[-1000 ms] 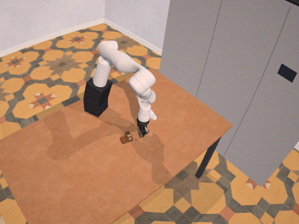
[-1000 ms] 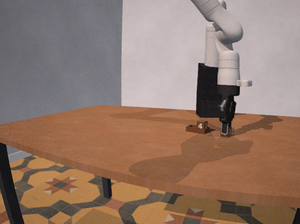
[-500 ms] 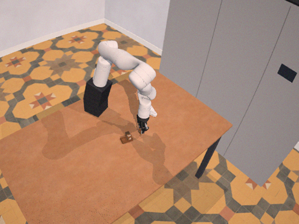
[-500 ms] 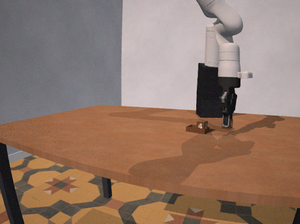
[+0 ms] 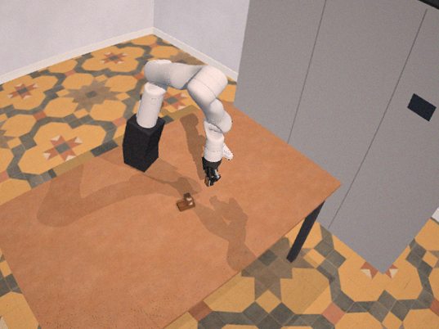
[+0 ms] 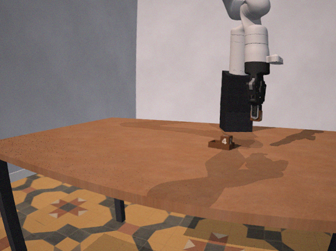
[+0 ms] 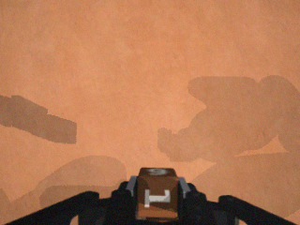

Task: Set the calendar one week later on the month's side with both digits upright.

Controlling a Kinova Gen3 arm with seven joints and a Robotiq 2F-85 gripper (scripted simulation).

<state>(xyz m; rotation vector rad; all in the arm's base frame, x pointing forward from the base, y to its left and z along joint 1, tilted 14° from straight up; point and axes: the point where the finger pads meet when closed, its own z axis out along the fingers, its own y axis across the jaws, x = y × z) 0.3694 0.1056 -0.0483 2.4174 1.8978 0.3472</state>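
The brown tray lies 110 mm to the right of my hand, 110 mm below it and 20 mm behind it.
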